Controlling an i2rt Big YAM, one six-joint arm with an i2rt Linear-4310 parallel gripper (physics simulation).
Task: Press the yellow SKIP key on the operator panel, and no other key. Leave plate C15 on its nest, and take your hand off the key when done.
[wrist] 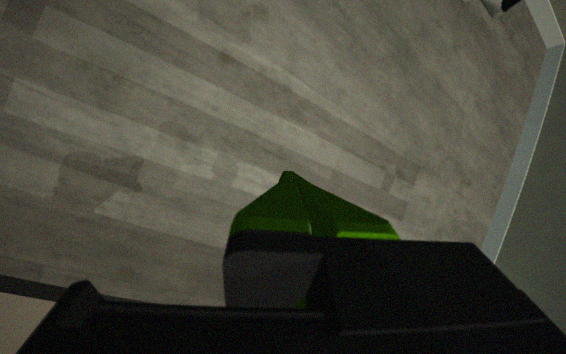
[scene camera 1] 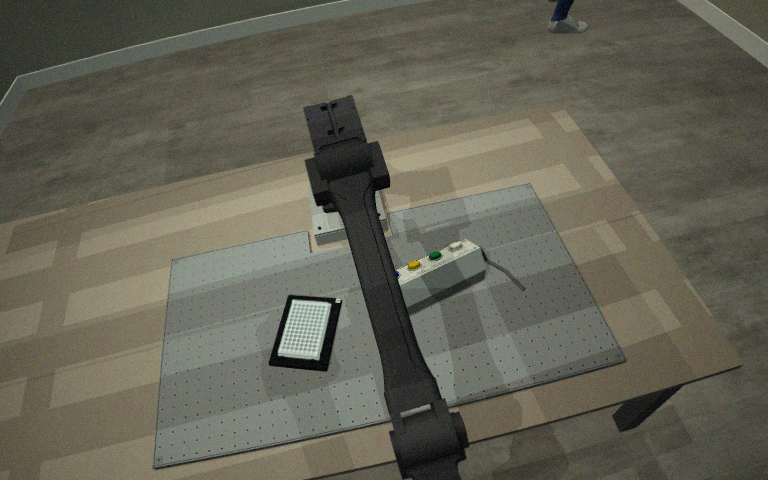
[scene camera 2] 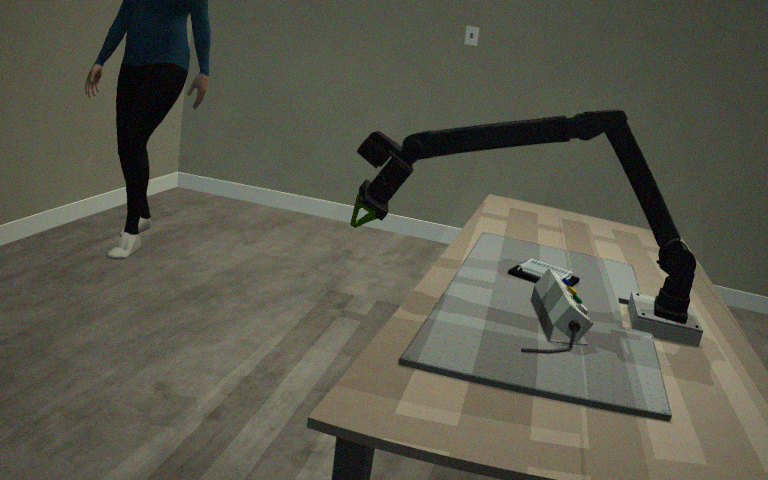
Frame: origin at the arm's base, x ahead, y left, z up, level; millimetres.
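Seen in the pictures: gripper, fingertip midpoint: [wrist: 286, 179] [scene camera 2: 352, 225]; arm's base, origin of the base link: [scene camera 2: 669, 312].
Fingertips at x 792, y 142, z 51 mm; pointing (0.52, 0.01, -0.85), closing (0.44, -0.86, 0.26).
Observation:
Pixels of each thing's middle, then the offset from my fingertips to it. "pt": a spot on its surface instead. Level surfaces: height alone.
- operator panel, body centre: [scene camera 2: 562, 304] [scene camera 1: 430, 274] dx -530, dy +35, dz -38 mm
- green key, body centre: [scene camera 2: 576, 300] [scene camera 1: 435, 256] dx -560, dy +49, dz -16 mm
- white key, body centre: [scene camera 1: 455, 247] dx -579, dy +95, dz -16 mm
- blue key, body centre: [scene camera 1: 393, 276] [scene camera 2: 566, 283] dx -521, dy -43, dz -16 mm
- Plate C15, body centre: [scene camera 1: 305, 328] [scene camera 2: 545, 271] dx -443, dy -234, dz -60 mm
- perforated board, its level: dz -79 mm
- wooden table, its level: dz -92 mm
- grey cable, surface spot: [scene camera 2: 546, 350] [scene camera 1: 509, 272] pt dx -538, dy +209, dz -73 mm
The operator panel [scene camera 1: 446, 277] [scene camera 2: 557, 305] is a pale sloped box on the grey perforated board. Its yellow key [scene camera 1: 414, 264] [scene camera 2: 572, 290] sits beside a green key [scene camera 1: 434, 255] [scene camera 2: 577, 299]; a white key [scene camera 1: 455, 246] is at the cable end, and a blue key [scene camera 1: 396, 274] [scene camera 2: 566, 281] is partly hidden by my arm in the first scene view. Plate C15 [scene camera 1: 305, 328] [scene camera 2: 546, 270], white with many wells, lies on its black nest [scene camera 1: 276, 352] [scene camera 2: 521, 276]. My gripper [scene camera 2: 355, 225] [wrist: 286, 179] is shut and empty, its green fingers high above the floor beyond the table edge, well away from the keys.
The perforated board [scene camera 1: 215, 413] [scene camera 2: 453, 316] lies on the wooden table [scene camera 1: 668, 339] [scene camera 2: 385, 407]. A grey cable [scene camera 1: 506, 271] [scene camera 2: 546, 350] runs from the panel's end. The arm's base [scene camera 2: 665, 325] stands behind the panel. A person [scene camera 1: 566, 23] [scene camera 2: 144, 113] is on the floor past the table.

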